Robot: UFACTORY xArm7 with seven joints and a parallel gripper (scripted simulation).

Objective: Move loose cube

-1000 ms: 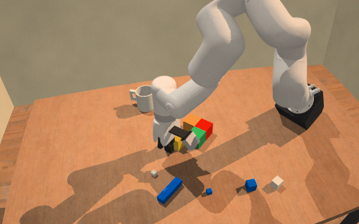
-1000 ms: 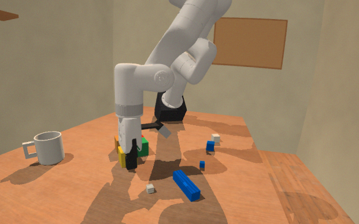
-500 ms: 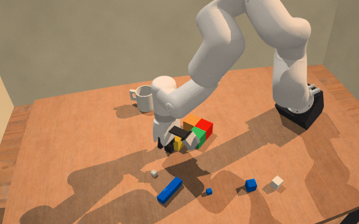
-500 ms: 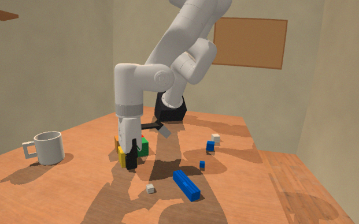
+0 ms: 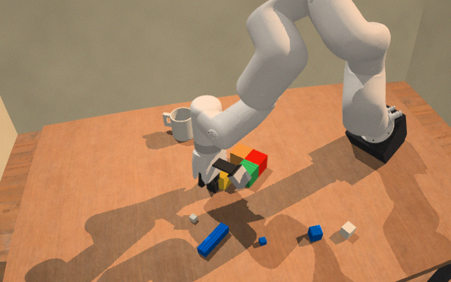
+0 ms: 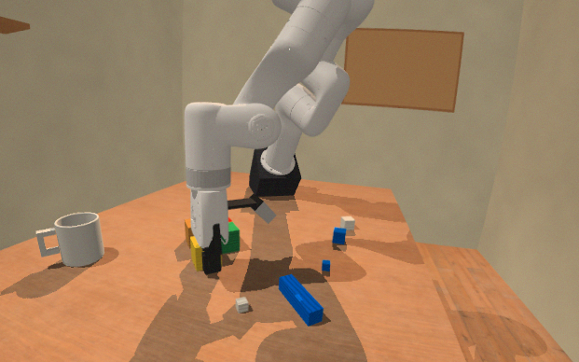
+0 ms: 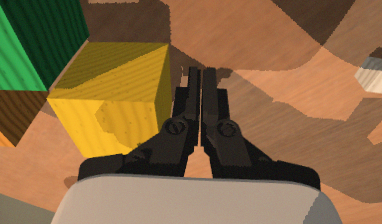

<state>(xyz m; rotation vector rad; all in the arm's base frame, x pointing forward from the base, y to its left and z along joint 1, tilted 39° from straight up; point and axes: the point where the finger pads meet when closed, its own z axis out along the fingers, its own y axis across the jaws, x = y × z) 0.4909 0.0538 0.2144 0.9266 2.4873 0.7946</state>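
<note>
Now: hand 30 mm past the yellow cube and 40 mm to the left of it. Round my hand: red cube: 130 mm behind, 90 mm to the right; green cube: 100 mm behind, 50 mm to the right; orange cube: 80 mm behind, 120 mm to the right.
</note>
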